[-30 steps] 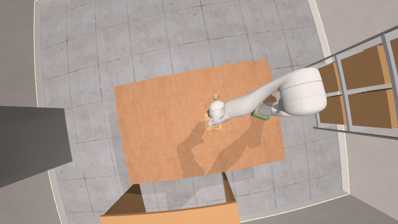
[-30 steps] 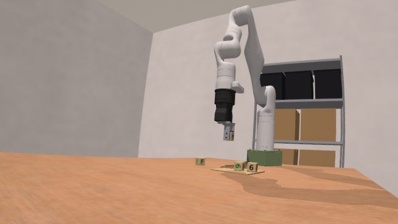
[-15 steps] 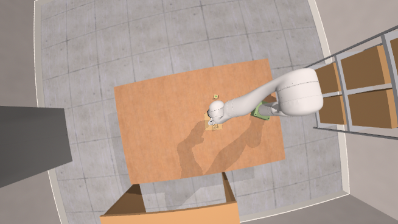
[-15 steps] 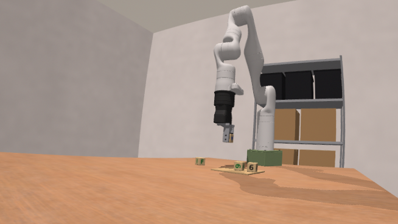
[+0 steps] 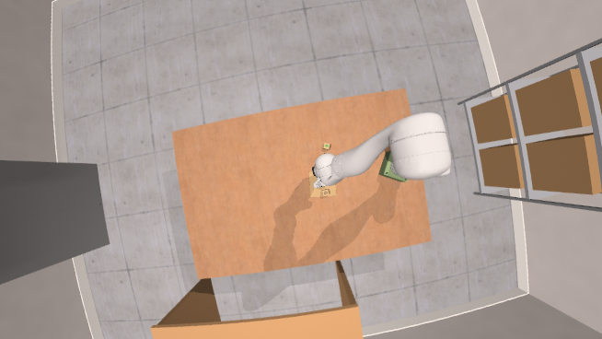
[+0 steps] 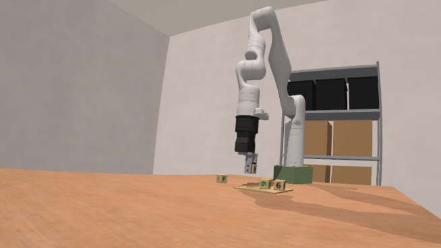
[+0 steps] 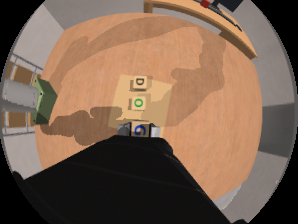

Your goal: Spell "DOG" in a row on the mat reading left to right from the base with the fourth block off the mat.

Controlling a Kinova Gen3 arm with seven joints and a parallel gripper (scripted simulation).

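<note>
Right now my hand is 5 cm to the right of the wooden block, 5 cm above it and 1 cm past it. From my hand the other things lie so: green-lettered block: 14 cm to the right, 7 cm behind, 5 cm below; then tan mat: 6 cm below, 5 cm to the left, 1 cm behind; then blue-lettered block: right at my hand.
</note>
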